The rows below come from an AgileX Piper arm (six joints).
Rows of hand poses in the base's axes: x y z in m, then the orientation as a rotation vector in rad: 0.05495, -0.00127, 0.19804, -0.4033, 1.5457, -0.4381; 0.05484, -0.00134, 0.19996, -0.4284, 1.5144, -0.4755; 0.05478, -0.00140, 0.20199, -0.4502, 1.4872, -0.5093; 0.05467, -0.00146, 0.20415, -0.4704, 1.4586, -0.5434; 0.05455, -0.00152, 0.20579, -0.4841, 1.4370, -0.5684; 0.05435, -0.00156, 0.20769, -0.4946, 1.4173, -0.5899; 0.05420, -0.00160, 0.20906, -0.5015, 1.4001, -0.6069; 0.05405, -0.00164, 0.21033, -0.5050, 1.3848, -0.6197; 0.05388, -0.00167, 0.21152, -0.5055, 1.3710, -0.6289; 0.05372, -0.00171, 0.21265, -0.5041, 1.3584, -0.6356; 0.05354, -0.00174, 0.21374, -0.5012, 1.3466, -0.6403; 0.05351, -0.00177, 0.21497, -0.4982, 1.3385, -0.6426; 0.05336, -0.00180, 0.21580, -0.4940, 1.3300, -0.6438; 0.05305, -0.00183, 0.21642, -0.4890, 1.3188, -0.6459; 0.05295, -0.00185, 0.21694, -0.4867, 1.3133, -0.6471; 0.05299, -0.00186, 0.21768, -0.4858, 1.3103, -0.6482; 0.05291, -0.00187, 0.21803, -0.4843, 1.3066, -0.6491; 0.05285, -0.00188, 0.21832, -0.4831, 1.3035, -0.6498
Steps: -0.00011, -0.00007, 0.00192, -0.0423, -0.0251, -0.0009; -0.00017, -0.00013, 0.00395, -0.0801, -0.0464, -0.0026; -0.00028, -0.00019, 0.00611, -0.1175, -0.0691, -0.0053; -0.00040, -0.00025, 0.00775, -0.1445, -0.0863, -0.0078; -0.00060, -0.00029, 0.00965, -0.1671, -0.1024, -0.0105; -0.00075, -0.00033, 0.01102, -0.1844, -0.1169, -0.0132; -0.00090, -0.00037, 0.01229, -0.1967, -0.1304, -0.0156; -0.00107, -0.00040, 0.01348, -0.2046, -0.1433, -0.0179; -0.00123, -0.00044, 0.01461, -0.2096, -0.1556, -0.0199; -0.00141, -0.00047, 0.01570, -0.2123, -0.1676, -0.0218; -0.00144, -0.00050, 0.01693, -0.2129, -0.1761, -0.0231; -0.00159, -0.00053, 0.01776, -0.2121, -0.1853, -0.0242; -0.00190, -0.00056, 0.01838, -0.2117, -0.1973, -0.0258; -0.00200, -0.00058, 0.01890, -0.2118, -0.2031, -0.0267; -0.00196, -0.00059, 0.01964, -0.2123, -0.2062, -0.0272; -0.00204, -0.00060, 0.01999, -0.2124, -0.2101, -0.0278; -0.00210, -0.00061, 0.02028, -0.2125, -0.2134, -0.0282
